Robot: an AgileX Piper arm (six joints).
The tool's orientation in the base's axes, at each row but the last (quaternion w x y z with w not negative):
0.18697, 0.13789, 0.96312, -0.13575
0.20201, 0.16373, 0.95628, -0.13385
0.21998, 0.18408, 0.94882, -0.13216
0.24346, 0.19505, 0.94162, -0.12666
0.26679, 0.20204, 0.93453, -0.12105
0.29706, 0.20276, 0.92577, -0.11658
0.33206, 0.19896, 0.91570, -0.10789
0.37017, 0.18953, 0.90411, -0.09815
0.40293, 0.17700, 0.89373, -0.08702
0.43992, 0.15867, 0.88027, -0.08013
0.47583, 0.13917, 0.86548, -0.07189
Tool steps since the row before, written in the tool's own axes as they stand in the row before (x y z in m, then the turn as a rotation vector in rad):
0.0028, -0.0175, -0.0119, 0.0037, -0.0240, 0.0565
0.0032, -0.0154, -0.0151, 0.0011, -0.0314, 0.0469
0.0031, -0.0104, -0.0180, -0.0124, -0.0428, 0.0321
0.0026, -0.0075, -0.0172, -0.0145, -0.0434, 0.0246
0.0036, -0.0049, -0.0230, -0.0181, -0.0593, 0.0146
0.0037, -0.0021, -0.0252, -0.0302, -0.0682, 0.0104
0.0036, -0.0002, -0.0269, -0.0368, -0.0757, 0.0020
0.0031, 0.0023, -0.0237, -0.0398, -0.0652, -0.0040
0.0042, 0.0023, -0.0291, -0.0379, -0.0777, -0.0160
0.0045, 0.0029, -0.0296, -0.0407, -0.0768, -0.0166
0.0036, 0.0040, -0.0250, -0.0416, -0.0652, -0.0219
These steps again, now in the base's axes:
-0.0119, -0.0119, 0.0132, 0.0073, -0.0391, -0.0469
-0.0136, -0.0083, 0.0149, 0.0036, -0.0434, -0.0359
-0.0135, -0.0025, 0.0160, 0.0048, -0.0527, -0.0148
-0.0123, -0.0002, 0.0144, 0.0031, -0.0513, -0.0073
-0.0153, 0.0045, 0.0177, -0.0056, -0.0633, 0.0048
-0.0163, 0.0077, 0.0181, -0.0027, -0.0735, 0.0163
-0.0178, 0.0097, 0.0180, -0.0061, -0.0794, 0.0274
-0.0161, 0.0105, 0.0145, -0.0036, -0.0687, 0.0334
-0.0217, 0.0118, 0.0160, -0.0178, -0.0762, 0.0400
-0.0237, 0.0120, 0.0142, -0.0164, -0.0758, 0.0426
-0.0207, 0.0108, 0.0104, -0.0166, -0.0636, 0.0463

